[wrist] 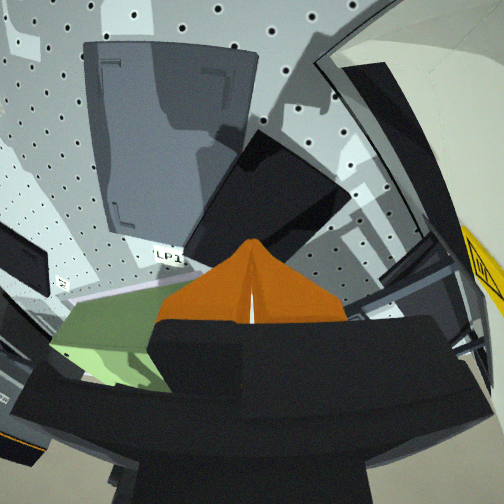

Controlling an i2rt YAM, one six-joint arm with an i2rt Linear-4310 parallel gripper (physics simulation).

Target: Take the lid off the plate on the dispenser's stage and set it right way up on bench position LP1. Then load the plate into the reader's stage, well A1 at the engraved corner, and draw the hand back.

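My gripper (251, 280) fills the lower middle of the wrist view. Its two orange fingers are pressed nearly together, with only a thin pale slit between them and nothing visible in it. A green, box-like plate (117, 335) with a pale lilac rim lies low on the left, beside and partly hidden behind the fingers and the black gripper body. I cannot tell whether its lid is on. A grey rectangular pad (165, 140) with corner marks lies beyond the fingertips, with a small white label reading LP1 (168, 256) at its near edge. Nothing rests on the pad.
A black slab (267, 200) lies tilted just past the fingertips, right of the grey pad. A cream instrument housing (450, 125) with a dark opening and a yellow warning sticker (487, 270) stands on the right. Dark equipment (22, 260) borders the left edge. The bench is a perforated board.
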